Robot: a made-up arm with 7 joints. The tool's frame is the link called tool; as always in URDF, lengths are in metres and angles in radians.
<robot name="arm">
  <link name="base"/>
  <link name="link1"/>
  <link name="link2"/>
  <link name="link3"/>
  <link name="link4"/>
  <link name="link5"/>
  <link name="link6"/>
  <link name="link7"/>
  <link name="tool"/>
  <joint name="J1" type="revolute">
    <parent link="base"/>
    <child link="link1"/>
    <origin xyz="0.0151 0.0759 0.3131"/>
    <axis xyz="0 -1 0"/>
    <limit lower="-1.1" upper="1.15"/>
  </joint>
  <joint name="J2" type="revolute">
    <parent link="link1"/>
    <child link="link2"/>
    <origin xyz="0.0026 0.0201 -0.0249"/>
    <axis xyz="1 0 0"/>
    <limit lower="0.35" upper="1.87"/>
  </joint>
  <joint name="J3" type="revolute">
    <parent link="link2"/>
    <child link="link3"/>
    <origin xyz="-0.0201 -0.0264 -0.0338"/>
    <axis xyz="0 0 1"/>
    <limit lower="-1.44" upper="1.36"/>
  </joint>
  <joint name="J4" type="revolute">
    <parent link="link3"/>
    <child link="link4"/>
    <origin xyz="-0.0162 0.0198 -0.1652"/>
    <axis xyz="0 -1 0"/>
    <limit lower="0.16" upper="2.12"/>
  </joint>
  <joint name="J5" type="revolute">
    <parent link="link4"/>
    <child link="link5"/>
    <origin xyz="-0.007 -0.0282 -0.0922"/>
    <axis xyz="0 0 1"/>
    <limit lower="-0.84" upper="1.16"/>
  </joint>
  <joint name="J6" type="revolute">
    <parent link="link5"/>
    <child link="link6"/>
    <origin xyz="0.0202 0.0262 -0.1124"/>
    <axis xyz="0 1 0"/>
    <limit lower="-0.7" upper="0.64"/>
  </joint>
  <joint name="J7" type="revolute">
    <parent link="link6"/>
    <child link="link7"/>
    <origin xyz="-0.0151 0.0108 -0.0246"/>
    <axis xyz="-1 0 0"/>
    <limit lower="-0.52" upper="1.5"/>
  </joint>
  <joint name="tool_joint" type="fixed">
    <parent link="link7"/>
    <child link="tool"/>
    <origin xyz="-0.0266 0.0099 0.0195"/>
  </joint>
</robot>
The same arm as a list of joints. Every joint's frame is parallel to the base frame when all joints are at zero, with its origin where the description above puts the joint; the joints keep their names.
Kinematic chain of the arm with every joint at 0, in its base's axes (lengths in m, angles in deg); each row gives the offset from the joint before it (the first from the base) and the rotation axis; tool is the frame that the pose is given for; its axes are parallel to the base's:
J1: xyz 0.0151 0.0759 0.3131 axis -y
J2: xyz 0.0026 0.0201 -0.0249 axis +x
J3: xyz -0.0201 -0.0264 -0.0338 axis +z
J4: xyz -0.0162 0.0198 -0.1652 axis -y
J5: xyz -0.0070 -0.0282 -0.0922 axis +z
J6: xyz 0.0202 0.0262 -0.1124 axis +y
J7: xyz -0.0151 0.0108 -0.0246 axis -x
tool: xyz -0.0266 0.0099 0.0195
Joint limits (deg, base to tool): -63.03..65.89 20.05..107.14 -82.51..77.92 9.17..121.47 -48.13..66.46 -40.11..36.67 -29.79..85.94

